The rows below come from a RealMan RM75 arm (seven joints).
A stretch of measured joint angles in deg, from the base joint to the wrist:
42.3 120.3 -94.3 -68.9 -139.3 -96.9 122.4
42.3 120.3 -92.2 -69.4 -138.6 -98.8 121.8
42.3 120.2 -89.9 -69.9 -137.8 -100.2 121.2
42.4 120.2 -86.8 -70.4 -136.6 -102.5 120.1
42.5 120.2 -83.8 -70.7 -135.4 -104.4 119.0
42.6 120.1 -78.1 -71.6 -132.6 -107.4 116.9
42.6 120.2 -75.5 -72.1 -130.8 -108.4 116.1
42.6 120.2 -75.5 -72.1 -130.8 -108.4 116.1
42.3 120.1 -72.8 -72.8 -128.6 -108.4 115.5
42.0 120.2 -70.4 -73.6 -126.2 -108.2 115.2
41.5 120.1 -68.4 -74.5 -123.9 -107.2 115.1
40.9 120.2 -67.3 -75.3 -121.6 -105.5 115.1
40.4 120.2 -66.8 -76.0 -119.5 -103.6 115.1
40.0 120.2 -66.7 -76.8 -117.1 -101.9 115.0
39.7 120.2 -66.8 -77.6 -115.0 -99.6 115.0
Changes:
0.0 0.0 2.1 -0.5 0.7 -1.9 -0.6
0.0 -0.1 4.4 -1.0 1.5 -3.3 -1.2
0.1 -0.1 7.5 -1.5 2.7 -5.6 -2.3
0.2 -0.1 10.5 -1.8 3.9 -7.5 -3.4
0.3 -0.2 16.2 -2.7 6.7 -10.5 -5.5
0.3 -0.1 18.8 -3.2 8.5 -11.5 -6.3
0.3 -0.1 18.8 -3.2 8.5 -11.5 -6.3
0.0 -0.2 21.5 -3.9 10.7 -11.5 -6.9
-0.3 -0.1 23.9 -4.7 13.1 -11.3 -7.2
-0.8 -0.2 25.9 -5.6 15.4 -10.3 -7.3
-1.4 -0.1 27.0 -6.4 17.7 -8.6 -7.3
-1.9 -0.1 27.5 -7.1 19.8 -6.7 -7.3
-2.3 -0.1 27.6 -7.9 22.2 -5.0 -7.4
-2.6 -0.1 27.5 -8.7 24.3 -2.7 -7.4

